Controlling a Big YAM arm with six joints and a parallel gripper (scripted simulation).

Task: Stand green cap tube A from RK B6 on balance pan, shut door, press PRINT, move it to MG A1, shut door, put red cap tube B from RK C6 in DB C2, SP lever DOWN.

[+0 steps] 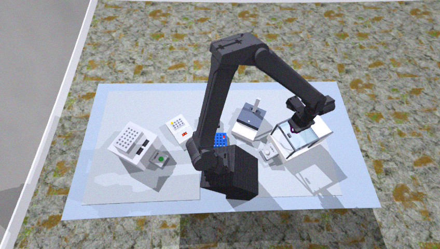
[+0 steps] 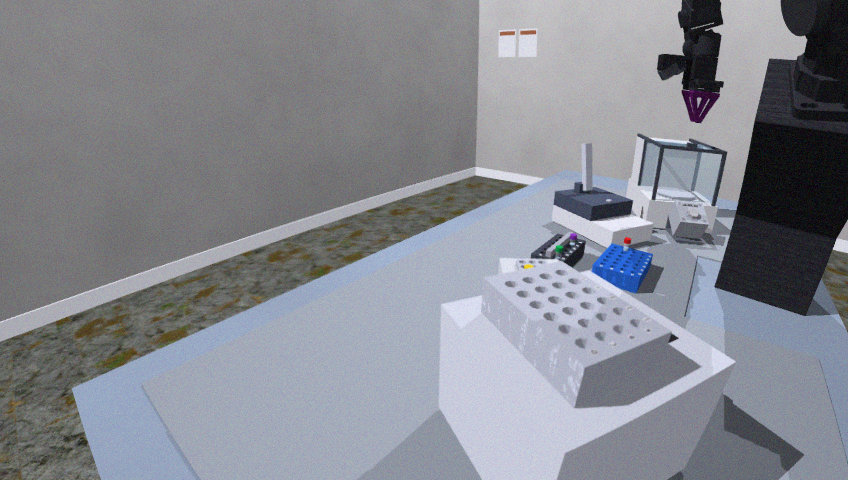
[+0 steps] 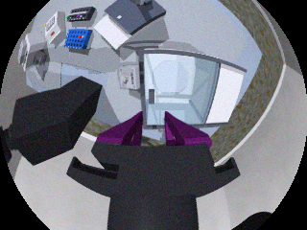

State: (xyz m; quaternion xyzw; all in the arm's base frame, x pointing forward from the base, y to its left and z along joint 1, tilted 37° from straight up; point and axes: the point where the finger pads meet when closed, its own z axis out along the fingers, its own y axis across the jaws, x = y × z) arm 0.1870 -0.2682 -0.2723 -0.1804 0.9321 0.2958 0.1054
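Now: hand 60 mm short of the blue rack RK, 370 mm to the right of it and 260 mm above it. From my hand the other things lie so: balance door (10 mm ahead, 20 mm to the right, 70 mm below); then white print key (40 mm behind, 80 mm to the left, 210 mm below); then round pan (20 mm ahead, 50 mm to the right, 200 mm below).
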